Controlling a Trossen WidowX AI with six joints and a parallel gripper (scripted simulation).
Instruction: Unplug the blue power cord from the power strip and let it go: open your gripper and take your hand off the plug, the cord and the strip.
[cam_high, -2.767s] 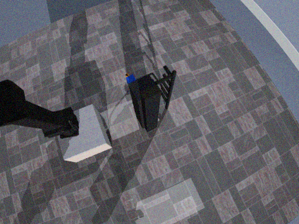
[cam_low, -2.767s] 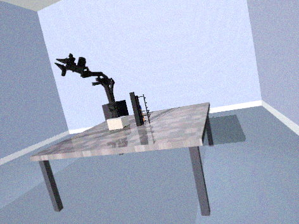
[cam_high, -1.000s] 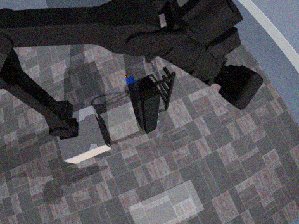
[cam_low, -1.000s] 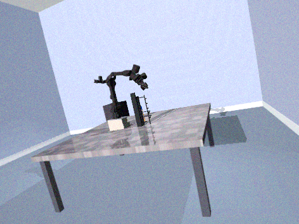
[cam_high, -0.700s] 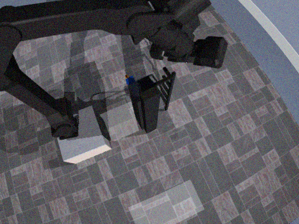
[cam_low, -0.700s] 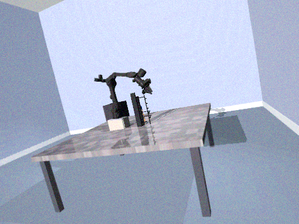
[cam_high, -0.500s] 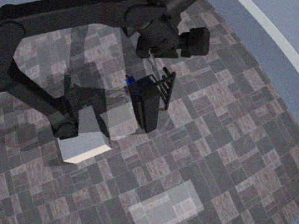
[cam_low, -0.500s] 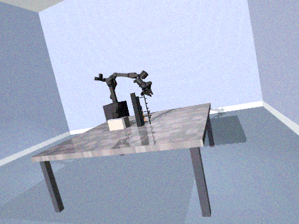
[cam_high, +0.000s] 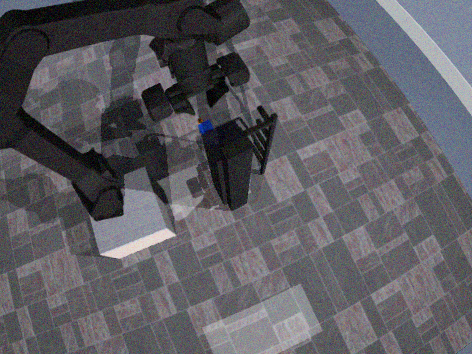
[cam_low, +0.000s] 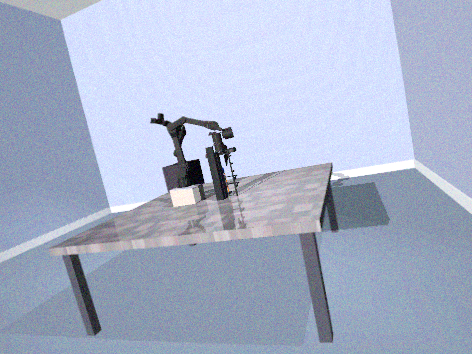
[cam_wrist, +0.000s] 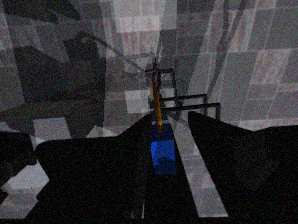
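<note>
Right now my gripper tip is 70 mm to the left of the blue plug, 10 mm short of it and 10 mm above it.
</note>
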